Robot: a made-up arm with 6 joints. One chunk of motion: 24 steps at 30 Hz.
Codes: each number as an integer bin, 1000 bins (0 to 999) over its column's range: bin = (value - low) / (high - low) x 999, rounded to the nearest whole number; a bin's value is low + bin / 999 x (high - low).
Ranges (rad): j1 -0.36..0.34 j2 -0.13..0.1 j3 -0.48..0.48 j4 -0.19..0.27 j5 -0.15..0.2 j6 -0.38..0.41
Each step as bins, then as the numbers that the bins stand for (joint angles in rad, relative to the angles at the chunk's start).
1 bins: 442 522 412 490 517 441
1 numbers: -0.0503 -0.0098 -0.0841 0.0356 0.0311 -0.0313
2 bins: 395 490 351 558 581 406
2 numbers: -0.0832 -0.0172 -0.1427 0.0669 0.0536 -0.0589
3 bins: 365 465 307 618 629 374
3 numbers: -0.1042 -0.0229 -0.1850 0.0946 0.0704 -0.0842
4 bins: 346 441 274 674 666 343
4 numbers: -0.1176 -0.0285 -0.2167 0.1204 0.0833 -0.1088
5 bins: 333 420 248 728 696 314
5 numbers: -0.1267 -0.0333 -0.2417 0.1452 0.0938 -0.1317
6 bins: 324 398 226 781 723 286
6 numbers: -0.1330 -0.0384 -0.2628 0.1696 0.1033 -0.1538
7 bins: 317 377 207 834 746 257
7 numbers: -0.1379 -0.0432 -0.2811 0.1940 0.1114 -0.1768
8 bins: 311 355 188 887 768 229
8 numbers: -0.1421 -0.0483 -0.2993 0.2184 0.1191 -0.1989
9 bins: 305 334 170 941 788 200
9 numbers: -0.1463 -0.0531 -0.3166 0.2433 0.1261 -0.2218
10 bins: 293 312 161 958 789 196
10 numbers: -0.1547 -0.0582 -0.3253 0.2511 0.1264 -0.2250
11 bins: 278 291 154 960 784 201
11 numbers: -0.1652 -0.0630 -0.3320 0.2520 0.1247 -0.2211
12 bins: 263 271 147 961 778 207
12 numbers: -0.1757 -0.0676 -0.3387 0.2525 0.1226 -0.2163
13 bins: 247 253 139 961 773 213
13 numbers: -0.1869 -0.0718 -0.3464 0.2525 0.1208 -0.2116
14 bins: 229 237 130 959 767 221
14 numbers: -0.1995 -0.0754 -0.3551 0.2516 0.1187 -0.2052
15 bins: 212 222 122 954 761 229
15 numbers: -0.2115 -0.0789 -0.3628 0.2493 0.1166 -0.1989
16 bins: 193 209 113 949 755 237
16 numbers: -0.2248 -0.0819 -0.3714 0.2470 0.1145 -0.1926
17 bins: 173 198 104 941 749 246
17 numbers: -0.2388 -0.0844 -0.3801 0.2433 0.1124 -0.1855
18 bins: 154 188 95 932 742 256
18 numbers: -0.2521 -0.0867 -0.3887 0.2391 0.1100 -0.1776
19 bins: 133 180 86 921 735 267
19 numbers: -0.2668 -0.0886 -0.3974 0.2341 0.1075 -0.1689
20 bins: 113 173 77 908 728 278
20 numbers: -0.2808 -0.0902 -0.4060 0.2281 0.1051 -0.1602
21 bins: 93 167 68 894 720 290
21 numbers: -0.2948 -0.0916 -0.4147 0.2217 0.1023 -0.1507
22 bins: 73 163 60 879 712 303
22 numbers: -0.3088 -0.0925 -0.4223 0.2147 0.0994 -0.1404
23 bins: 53 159 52 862 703 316
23 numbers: -0.3229 -0.0934 -0.4300 0.2069 0.0963 -0.1301
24 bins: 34 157 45 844 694 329
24 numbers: -0.3362 -0.0939 -0.4368 0.1986 0.0931 -0.1198
